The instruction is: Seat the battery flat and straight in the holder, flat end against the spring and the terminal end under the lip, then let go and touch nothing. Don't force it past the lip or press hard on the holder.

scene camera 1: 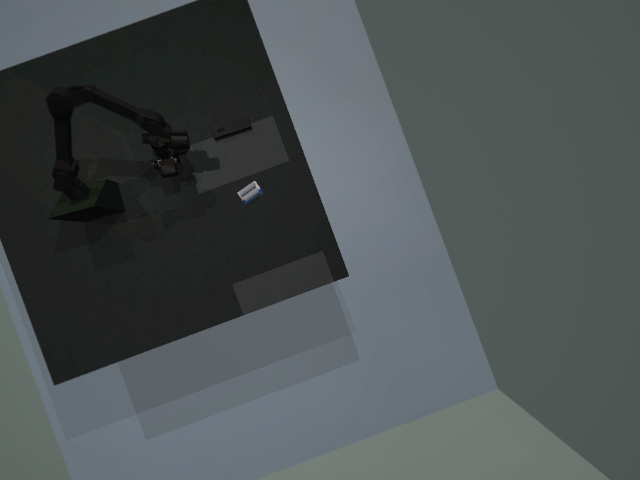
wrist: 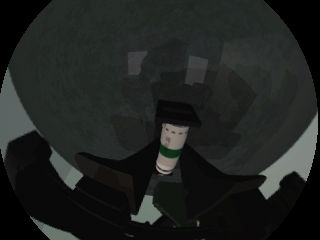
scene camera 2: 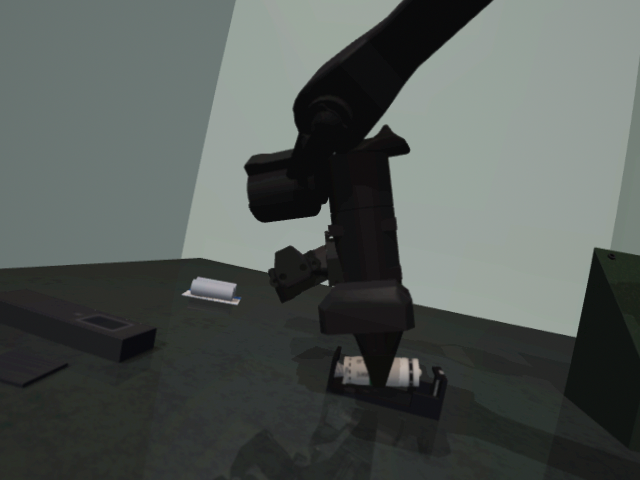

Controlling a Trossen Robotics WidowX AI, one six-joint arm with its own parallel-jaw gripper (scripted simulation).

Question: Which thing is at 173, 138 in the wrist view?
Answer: A battery.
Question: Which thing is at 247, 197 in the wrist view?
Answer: My gripper.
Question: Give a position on a battery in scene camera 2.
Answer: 404, 372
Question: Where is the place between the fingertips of my gripper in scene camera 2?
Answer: At 379, 379
